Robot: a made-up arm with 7 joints. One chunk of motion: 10 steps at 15 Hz.
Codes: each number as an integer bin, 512 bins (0 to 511) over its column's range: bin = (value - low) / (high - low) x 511, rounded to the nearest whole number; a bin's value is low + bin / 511 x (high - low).
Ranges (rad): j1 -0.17..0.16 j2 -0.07..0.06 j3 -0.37..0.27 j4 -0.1..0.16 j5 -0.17..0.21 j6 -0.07..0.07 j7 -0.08..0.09
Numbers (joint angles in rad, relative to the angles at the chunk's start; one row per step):
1: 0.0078 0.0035 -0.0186 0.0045 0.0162 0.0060 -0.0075
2: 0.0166 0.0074 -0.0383 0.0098 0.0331 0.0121 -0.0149
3: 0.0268 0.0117 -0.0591 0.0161 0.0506 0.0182 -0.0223
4: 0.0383 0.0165 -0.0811 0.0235 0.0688 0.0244 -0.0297
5: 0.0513 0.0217 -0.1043 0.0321 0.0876 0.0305 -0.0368
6: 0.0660 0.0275 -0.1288 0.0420 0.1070 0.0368 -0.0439
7: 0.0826 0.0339 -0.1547 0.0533 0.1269 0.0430 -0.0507
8: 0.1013 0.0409 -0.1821 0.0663 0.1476 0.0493 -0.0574
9: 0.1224 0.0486 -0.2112 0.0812 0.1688 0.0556 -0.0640
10: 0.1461 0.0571 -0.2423 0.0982 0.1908 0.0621 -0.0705
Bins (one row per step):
1: 275 289 281 205 250 277 218
2: 289 304 265 216 273 300 196
3: 305 321 248 228 297 322 173
4: 323 340 231 243 321 345 151
5: 343 360 212 260 346 367 130
6: 365 383 193 279 372 390 109
7: 391 408 172 301 399 412 88
8: 420 436 150 327 427 435 68
9: 453 466 127 356 456 458 48
10: 489 500 102 390 485 482 29

